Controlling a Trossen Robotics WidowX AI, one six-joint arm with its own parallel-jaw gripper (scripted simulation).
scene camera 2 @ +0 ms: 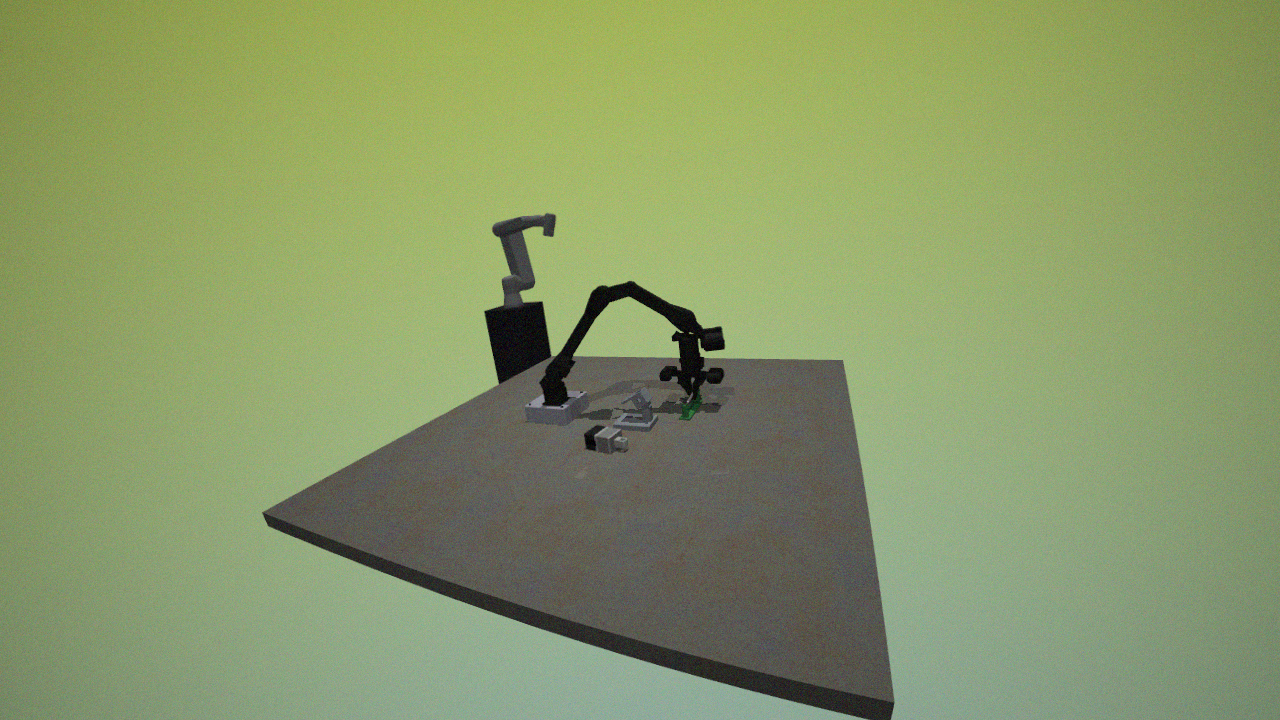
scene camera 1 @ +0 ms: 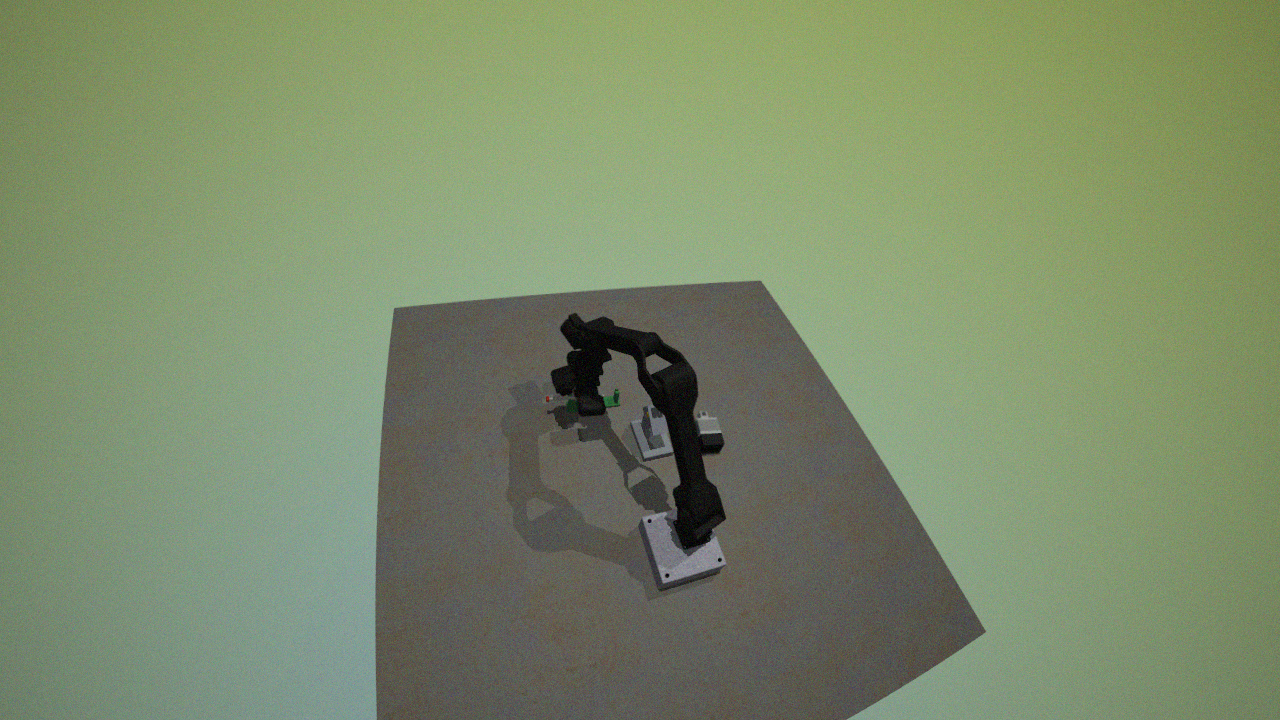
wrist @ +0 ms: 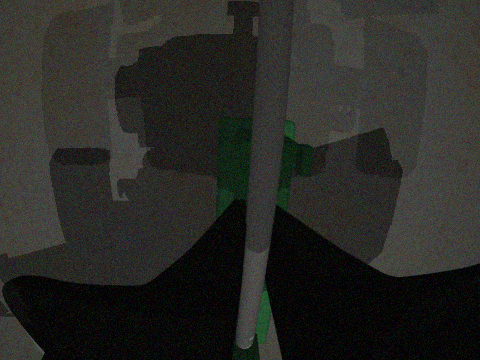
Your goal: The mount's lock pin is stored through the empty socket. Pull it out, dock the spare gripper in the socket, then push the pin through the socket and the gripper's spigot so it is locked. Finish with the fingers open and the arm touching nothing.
Labels:
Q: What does my gripper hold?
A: A lock pin.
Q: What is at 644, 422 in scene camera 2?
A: A socket.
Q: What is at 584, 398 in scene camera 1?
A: My gripper.

